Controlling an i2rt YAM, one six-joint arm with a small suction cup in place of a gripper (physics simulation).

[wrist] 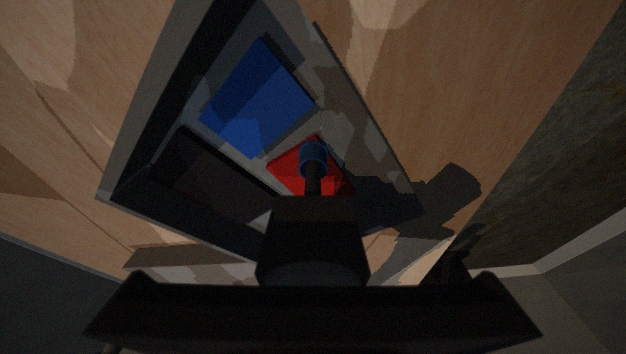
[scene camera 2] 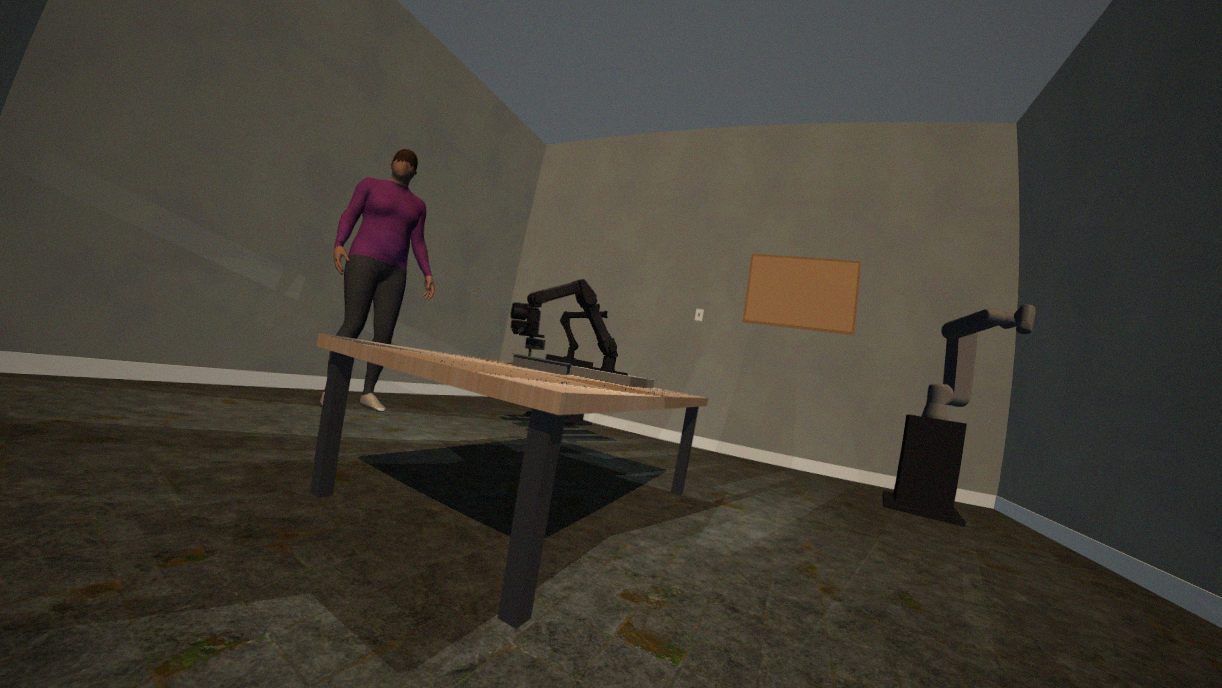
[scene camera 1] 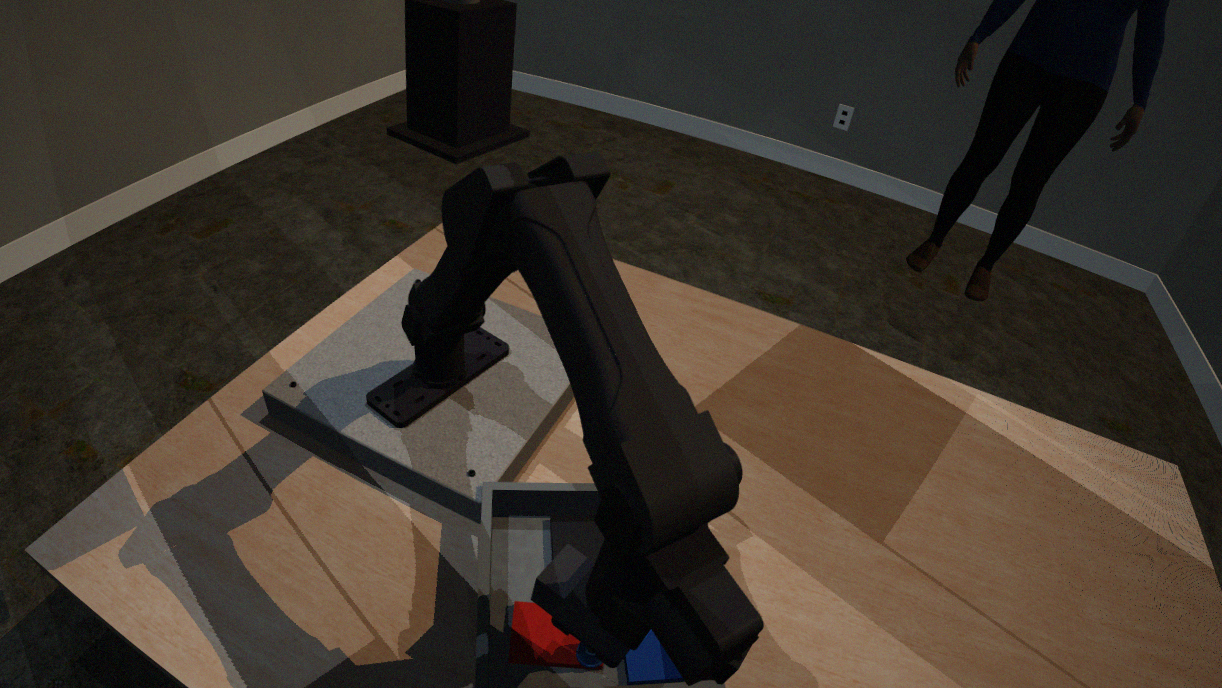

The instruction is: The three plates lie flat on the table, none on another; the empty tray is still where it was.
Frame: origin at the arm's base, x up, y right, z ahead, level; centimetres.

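Where they show: hand at its tool point: [wrist: 313, 151] [scene camera 1: 588, 655]; arm's base at its link origin: [scene camera 2: 607, 371] [scene camera 1: 440, 375].
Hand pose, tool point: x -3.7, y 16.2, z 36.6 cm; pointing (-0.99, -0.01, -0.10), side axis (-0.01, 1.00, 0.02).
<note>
Each offset is from my tool point to the top centre of the thing.
A grey tray [wrist: 143, 101] [scene camera 1: 529, 490] lies on the wooden table [scene camera 1: 940, 513] [scene camera 2: 512, 389] near its front edge. Three plates lie in it. A blue plate @(dz +4.1, dx +0.6, dy -5.0 cm) [wrist: 262, 101] [scene camera 1: 649, 662] is at the far side in the wrist view. A dark plate @(dz -5.4, dx +0.7, dy -11.5 cm) [wrist: 205, 175] lies in shadow beside it. A red plate @(dz -3.7, dx +0.6, dy +0.3 cm) [wrist: 288, 175] [scene camera 1: 537, 638] lies nearest the wrist. My suction cup [wrist: 313, 156] sits on the red plate's upper corner, low in the tray. In scene camera 1 my arm hides the cup.
My arm stands on a grey base plate [scene camera 1: 359, 359] at the table's back left. A person [scene camera 1: 1025, 129] [scene camera 2: 379, 257] stands on the floor beyond the table. A second arm on a black pedestal [scene camera 2: 927, 462] [scene camera 1: 457, 68] stands by the wall.
</note>
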